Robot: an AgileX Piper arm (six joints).
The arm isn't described. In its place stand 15 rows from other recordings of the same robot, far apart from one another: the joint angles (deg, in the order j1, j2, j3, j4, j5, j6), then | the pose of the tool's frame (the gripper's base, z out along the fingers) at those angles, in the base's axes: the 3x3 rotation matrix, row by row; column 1 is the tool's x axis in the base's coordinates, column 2 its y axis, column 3 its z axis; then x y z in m.
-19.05, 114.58, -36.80, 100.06, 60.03, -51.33 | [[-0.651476, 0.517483, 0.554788], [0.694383, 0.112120, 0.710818], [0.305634, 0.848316, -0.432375]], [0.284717, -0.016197, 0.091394]
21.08, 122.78, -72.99, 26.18, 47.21, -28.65 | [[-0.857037, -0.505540, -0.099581], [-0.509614, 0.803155, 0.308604], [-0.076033, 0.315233, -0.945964]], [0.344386, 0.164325, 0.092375]
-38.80, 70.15, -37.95, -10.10, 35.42, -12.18 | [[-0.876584, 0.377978, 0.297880], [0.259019, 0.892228, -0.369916], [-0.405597, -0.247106, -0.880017]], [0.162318, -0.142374, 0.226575]
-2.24, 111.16, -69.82, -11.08, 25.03, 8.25 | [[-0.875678, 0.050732, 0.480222], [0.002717, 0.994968, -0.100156], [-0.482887, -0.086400, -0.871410]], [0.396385, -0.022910, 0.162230]
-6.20, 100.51, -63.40, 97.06, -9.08, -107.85 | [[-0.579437, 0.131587, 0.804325], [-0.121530, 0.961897, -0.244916], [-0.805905, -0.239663, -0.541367]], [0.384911, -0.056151, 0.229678]
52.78, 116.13, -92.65, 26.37, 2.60, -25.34 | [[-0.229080, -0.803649, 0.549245], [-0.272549, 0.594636, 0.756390], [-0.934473, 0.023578, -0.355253]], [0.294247, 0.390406, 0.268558]
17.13, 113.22, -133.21, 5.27, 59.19, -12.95 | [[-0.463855, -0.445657, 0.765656], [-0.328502, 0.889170, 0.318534], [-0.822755, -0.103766, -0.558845]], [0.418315, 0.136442, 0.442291]
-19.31, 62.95, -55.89, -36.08, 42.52, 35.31 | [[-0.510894, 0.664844, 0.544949], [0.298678, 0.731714, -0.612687], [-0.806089, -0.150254, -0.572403]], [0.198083, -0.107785, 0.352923]
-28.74, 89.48, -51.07, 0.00, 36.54, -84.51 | [[-0.557434, -0.773909, 0.300554], [-0.829573, 0.533519, -0.164821], [-0.032795, -0.341209, -0.939415]], [0.253097, -0.138796, 0.200522]
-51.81, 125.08, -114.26, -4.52, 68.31, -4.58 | [[-0.677734, 0.726780, 0.111660], [0.685847, 0.679569, -0.260384], [-0.265122, -0.099890, -0.959027]], [0.285657, -0.373913, 0.241067]
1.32, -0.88, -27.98, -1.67, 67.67, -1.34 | [[-0.555869, -0.019800, 0.831034], [-0.047263, 0.998852, -0.007816], [-0.829925, -0.043621, -0.556167]], [-0.011330, -0.002715, 0.264616]
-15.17, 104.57, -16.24, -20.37, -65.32, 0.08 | [[-0.311592, -0.087926, 0.946139], [-0.064750, 0.995360, 0.071176], [-0.948007, -0.039085, -0.315839]], [0.239906, -0.035225, 0.111362]
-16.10, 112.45, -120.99, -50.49, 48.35, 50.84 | [[-0.199173, 0.798697, 0.567814], [0.233935, 0.601423, -0.763914], [-0.951632, -0.019319, -0.306631]], [0.418854, -0.175498, 0.421414]
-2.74, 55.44, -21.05, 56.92, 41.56, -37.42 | [[-0.859206, -0.107310, 0.500250], [0.207593, 0.820535, 0.532567], [-0.467623, 0.561433, -0.682731]], [0.146272, 0.043642, 0.211429]
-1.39, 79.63, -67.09, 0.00, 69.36, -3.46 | [[-0.973393, -0.034551, 0.226523], [-0.036750, 0.999309, -0.005497], [-0.226177, -0.013675, -0.973990]], [0.259161, -0.006289, 0.307982]
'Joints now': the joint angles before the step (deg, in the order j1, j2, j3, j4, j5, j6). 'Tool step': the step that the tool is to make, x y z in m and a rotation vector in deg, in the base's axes. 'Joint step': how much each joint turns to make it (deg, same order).
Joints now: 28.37, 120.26, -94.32, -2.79, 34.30, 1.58
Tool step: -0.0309, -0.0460, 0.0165, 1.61, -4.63, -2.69
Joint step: -3.51, -11.47, 15.94, -0.97, -9.34, 0.07
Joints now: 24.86, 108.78, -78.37, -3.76, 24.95, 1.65
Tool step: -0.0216, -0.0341, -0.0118, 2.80, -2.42, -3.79
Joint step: -3.46, -5.60, 12.19, 1.51, -9.92, 0.08
